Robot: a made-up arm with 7 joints. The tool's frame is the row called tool.
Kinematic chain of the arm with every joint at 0, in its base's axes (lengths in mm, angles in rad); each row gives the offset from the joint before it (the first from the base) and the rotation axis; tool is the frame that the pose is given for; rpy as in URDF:
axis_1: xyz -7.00 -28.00 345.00 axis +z
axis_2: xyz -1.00 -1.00 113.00 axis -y
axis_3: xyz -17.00 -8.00 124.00 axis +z
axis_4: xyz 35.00 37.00 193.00 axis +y
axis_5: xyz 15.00 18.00 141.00 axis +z
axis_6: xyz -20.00 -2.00 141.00 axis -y
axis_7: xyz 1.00 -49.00 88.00 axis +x
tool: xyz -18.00 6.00 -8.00 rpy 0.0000 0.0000 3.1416
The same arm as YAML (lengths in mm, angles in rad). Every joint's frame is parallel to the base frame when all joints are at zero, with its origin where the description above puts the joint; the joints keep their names.
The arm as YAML. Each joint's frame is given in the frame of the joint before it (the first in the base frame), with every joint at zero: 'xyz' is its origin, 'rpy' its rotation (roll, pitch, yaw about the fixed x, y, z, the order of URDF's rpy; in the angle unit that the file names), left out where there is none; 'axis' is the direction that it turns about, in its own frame. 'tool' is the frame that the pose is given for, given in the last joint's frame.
units:
  length: mm
  angle: rad
joints:
  - name: axis_1
    type: revolute
    origin:
      xyz: [-7.0, -28.0, 345.0]
    axis: "+z"
  - name: axis_2
    type: revolute
    origin:
      xyz: [-1.0, -1.0, 113.0]
    axis: "-y"
  - name: axis_3
    type: revolute
    origin:
      xyz: [-17.0, -8.0, 124.0]
    axis: "+z"
  - name: axis_4
    type: revolute
    origin:
      xyz: [35.0, 37.0, 193.0]
    axis: "+y"
  - name: axis_5
    type: revolute
    origin:
      xyz: [15.0, 18.0, 141.0]
    axis: "+z"
  - name: axis_6
    type: revolute
    origin:
      xyz: [-20.0, -2.0, 141.0]
    axis: "-y"
  - name: axis_7
    type: revolute
    origin:
      xyz: [1.0, -49.0, 88.0]
    axis: "+x"
tool:
  origin:
    xyz: [-18.0, 6.0, -8.0]
    rpy: [0.0, 0.0, -3.1416]

